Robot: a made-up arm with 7 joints.
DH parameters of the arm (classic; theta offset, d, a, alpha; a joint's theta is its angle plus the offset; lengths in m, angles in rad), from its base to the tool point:
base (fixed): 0 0 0 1.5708
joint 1: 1.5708 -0.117 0 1.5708
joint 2: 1.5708 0 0 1.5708
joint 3: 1.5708 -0.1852 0 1.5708
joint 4: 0 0 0 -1.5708
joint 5: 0 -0.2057 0 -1.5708
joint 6: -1.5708 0 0 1.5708
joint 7: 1.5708 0 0 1.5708
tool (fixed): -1.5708 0 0 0
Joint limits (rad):
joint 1: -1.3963..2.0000
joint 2: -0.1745..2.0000
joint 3: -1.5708..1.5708
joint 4: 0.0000..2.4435
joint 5: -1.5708..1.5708
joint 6: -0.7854..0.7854
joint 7: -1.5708..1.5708
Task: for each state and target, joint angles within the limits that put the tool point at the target. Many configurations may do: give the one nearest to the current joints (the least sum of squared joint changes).
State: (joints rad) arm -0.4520 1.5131 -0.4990 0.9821 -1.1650 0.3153 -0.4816
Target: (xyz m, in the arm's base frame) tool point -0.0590 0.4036 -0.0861
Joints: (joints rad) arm -0.8919 1.9484 -1.4211 1.3536 -1.1650 0.3153 -0.4816
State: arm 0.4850 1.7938 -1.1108 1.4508 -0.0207 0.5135 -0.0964
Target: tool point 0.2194 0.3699 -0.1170
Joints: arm 0.7482 1.2223 -1.0276 0.8693 -0.0207 0.5135 -0.0964
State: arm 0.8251 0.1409 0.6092 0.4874 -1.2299 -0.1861 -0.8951
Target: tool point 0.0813 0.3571 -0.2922
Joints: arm 0.1298 0.5699 0.7536 0.2892 -1.2299 -0.1861 -0.8951
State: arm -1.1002 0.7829 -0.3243 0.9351 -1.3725 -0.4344 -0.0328
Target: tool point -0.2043 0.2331 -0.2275
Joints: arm -1.3274 0.7158 -0.4291 1.1609 -1.3725 -0.4344 -0.0328
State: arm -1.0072 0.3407 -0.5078 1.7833 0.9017 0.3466 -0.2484
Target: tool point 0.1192 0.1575 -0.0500
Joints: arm -0.3426 0.5737 0.2298 2.4414 0.9017 0.3466 -0.2484
